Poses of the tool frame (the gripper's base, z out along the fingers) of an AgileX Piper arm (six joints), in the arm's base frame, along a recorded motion.
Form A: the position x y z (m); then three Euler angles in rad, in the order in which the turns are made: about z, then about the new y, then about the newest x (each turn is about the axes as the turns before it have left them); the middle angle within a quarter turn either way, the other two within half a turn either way.
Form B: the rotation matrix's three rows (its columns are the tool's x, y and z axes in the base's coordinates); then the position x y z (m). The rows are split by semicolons. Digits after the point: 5 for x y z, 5 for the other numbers.
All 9 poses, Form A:
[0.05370 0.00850 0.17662 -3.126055 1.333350 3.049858]
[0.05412 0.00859 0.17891 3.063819 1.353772 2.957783]
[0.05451 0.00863 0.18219 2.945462 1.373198 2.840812]
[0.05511 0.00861 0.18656 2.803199 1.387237 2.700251]
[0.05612 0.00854 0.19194 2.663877 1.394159 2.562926]
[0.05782 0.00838 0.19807 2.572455 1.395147 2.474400]
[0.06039 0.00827 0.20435 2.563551 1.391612 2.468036]
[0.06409 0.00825 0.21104 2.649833 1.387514 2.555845]
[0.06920 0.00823 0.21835 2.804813 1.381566 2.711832]
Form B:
-0.23519 -0.10450 0.96632; -0.00365 0.99429 0.10663; -0.97194 0.02155 -0.23423; 0.05370 0.00850 0.17662
-0.21467 -0.10156 0.97139; 0.01673 0.99405 0.10763; -0.97654 0.03936 -0.21170; 0.05412 0.00859 0.17891
-0.19255 -0.09880 0.97630; 0.03826 0.99341 0.10808; -0.98054 0.05816 -0.18750; 0.05451 0.00863 0.18219
-0.17218 -0.09600 0.98038; 0.06059 0.99232 0.10781; -0.98320 0.07797 -0.16504; 0.05511 0.00861 0.18656
-0.15605 -0.09322 0.98334; 0.08079 0.99100 0.10677; -0.98444 0.09610 -0.14711; 0.05612 0.00854 0.19194
-0.14720 -0.08988 0.98501; 0.09417 0.99007 0.10441; -0.98461 0.10813 -0.13727; 0.05782 0.00838 0.19807
-0.14927 -0.08701 0.98496; 0.09738 0.98999 0.10221; -0.98399 0.11117 -0.13930; 0.06039 0.00827 0.20435
-0.16066 -0.08569 0.98328; 0.08606 0.99121 0.10044; -0.98325 0.10076 -0.15188; 0.06409 0.00825 0.21104
-0.17754 -0.08583 0.98036; 0.06216 0.99322 0.09821; -0.98215 0.07837 -0.17100; 0.06920 0.00823 0.21835

